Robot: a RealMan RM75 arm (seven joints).
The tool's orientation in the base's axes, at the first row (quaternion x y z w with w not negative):
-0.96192, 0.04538, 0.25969, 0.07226
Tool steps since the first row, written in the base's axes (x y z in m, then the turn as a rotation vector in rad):
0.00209, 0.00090, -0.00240, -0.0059, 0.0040, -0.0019
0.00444, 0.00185, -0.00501, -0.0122, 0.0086, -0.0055
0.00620, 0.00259, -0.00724, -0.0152, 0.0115, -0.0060
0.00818, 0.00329, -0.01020, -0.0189, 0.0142, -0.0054
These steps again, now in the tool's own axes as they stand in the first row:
0.00297, -0.00087, 0.00117, -0.0043, -0.0030, 0.0052
0.00627, -0.00180, 0.00239, -0.0081, -0.0063, 0.0121
0.00887, -0.00249, 0.00355, -0.0106, -0.0087, 0.0145
0.01204, -0.00309, 0.00522, -0.0142, -0.0110, 0.0162

